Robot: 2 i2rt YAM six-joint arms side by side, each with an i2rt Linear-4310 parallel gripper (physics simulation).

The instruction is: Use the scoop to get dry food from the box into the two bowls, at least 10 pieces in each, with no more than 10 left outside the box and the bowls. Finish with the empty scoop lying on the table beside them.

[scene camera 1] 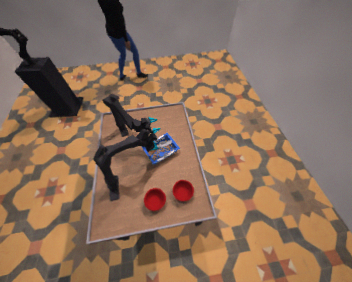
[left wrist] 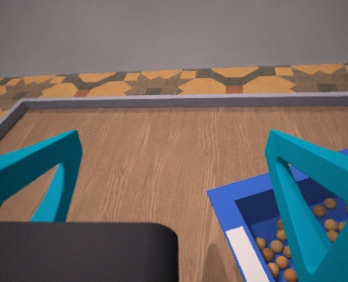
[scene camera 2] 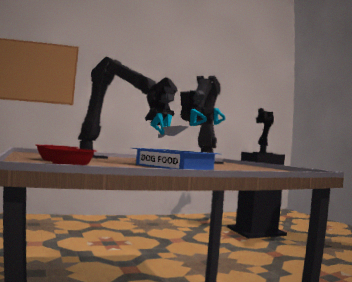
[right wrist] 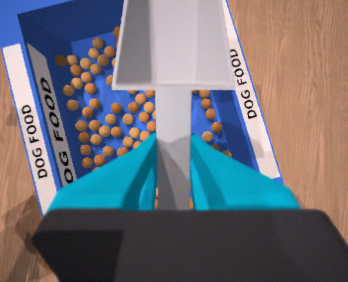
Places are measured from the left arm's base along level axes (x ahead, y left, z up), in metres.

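Pixels of known places: left gripper, between the fingertips: point(scene camera 1: 158, 124) point(left wrist: 173, 140) point(scene camera 2: 215, 118); right gripper, between the fingertips: point(scene camera 1: 157, 147) point(scene camera 2: 165, 134) point(right wrist: 173, 142); left arm's base, origin of its link: point(scene camera 1: 122, 128); right arm's base, origin of its link: point(scene camera 1: 114, 187).
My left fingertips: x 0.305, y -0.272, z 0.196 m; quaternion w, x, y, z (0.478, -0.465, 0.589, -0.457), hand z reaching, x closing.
Ahead of a thing's pixels: the offset from my left fingertips to its top centre. Level surfaces: height alone.
The blue dog food box @(0.060 m back, 0.145 m right, 0.133 m down) point(scene camera 1: 154, 161) point(scene camera 2: 197, 161) point(left wrist: 220, 197) holds many round brown pieces point(left wrist: 276, 246) point(right wrist: 104, 131). My right gripper point(scene camera 2: 162, 131) point(right wrist: 173, 142) is shut on the handle of the grey scoop @(0.057 m back, 0.174 m right, 0.042 m down) point(scene camera 2: 175, 131) point(right wrist: 175, 45) and holds it above the box. The visible part of the scoop's pan is empty; its far end is cut off in the right wrist view. My left gripper point(scene camera 1: 154, 125) point(scene camera 2: 212, 118) point(left wrist: 173, 140) is open and empty, raised beside the right one near the box. Two red bowls @(0.273 m back, 0.531 m right, 0.144 m down) point(scene camera 1: 155, 200) @(0.055 m back, 0.567 m right, 0.144 m down) point(scene camera 1: 183, 191) stand side by side; no pieces can be made out in them.
The wooden table @(0.197 m down) point(scene camera 1: 125, 215) has a raised grey edge. Both arms reach in close together by the box. A person point(scene camera 1: 114, 25) stands on the floor beyond the table. A black pedestal point(scene camera 1: 47, 82) point(scene camera 2: 260, 200) with another small arm stands apart.
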